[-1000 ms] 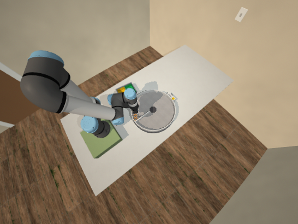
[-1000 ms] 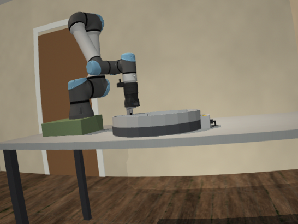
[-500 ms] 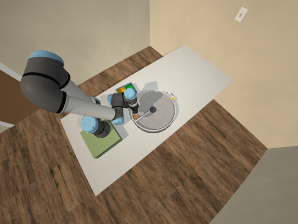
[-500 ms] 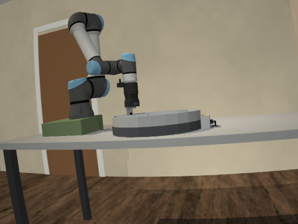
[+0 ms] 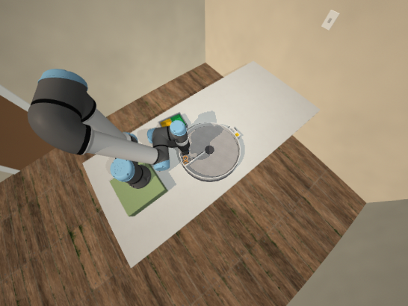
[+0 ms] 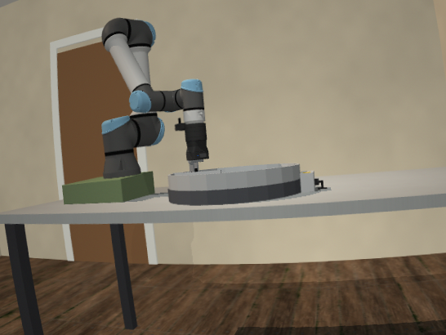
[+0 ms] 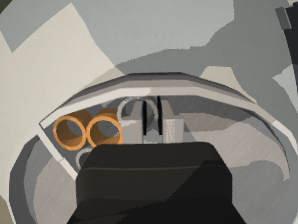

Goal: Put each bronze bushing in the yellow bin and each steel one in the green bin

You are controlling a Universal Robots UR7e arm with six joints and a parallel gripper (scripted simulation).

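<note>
The yellow bin is 270 mm to the left of my hand, 50 mm below it and 50 mm ahead of it. From my hand the other things lie so: grey turntable 170 mm ahead, 70 mm to the right, 20 mm below.
</note>
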